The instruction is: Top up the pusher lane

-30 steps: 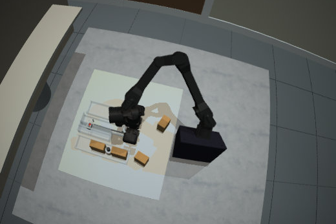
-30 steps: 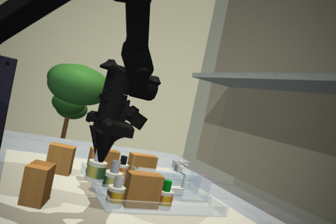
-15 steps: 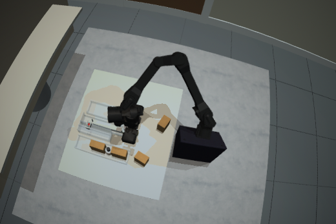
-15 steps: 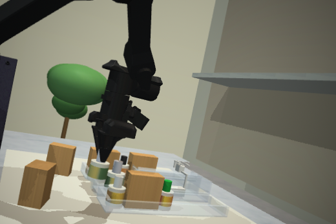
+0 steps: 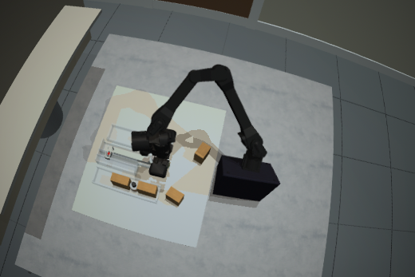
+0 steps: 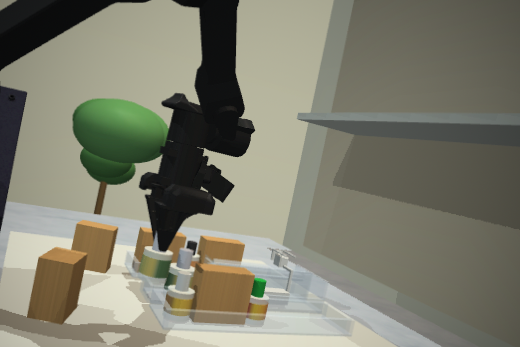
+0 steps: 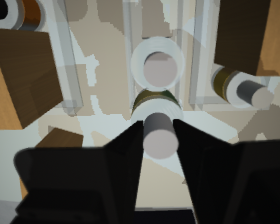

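My gripper tip is now 17 cm short of the clear sprung lane, 5 cm above it and 3 cm to the right of it. Round my gripper tip: red mark (23 cm ahead, 4 cm to the left).
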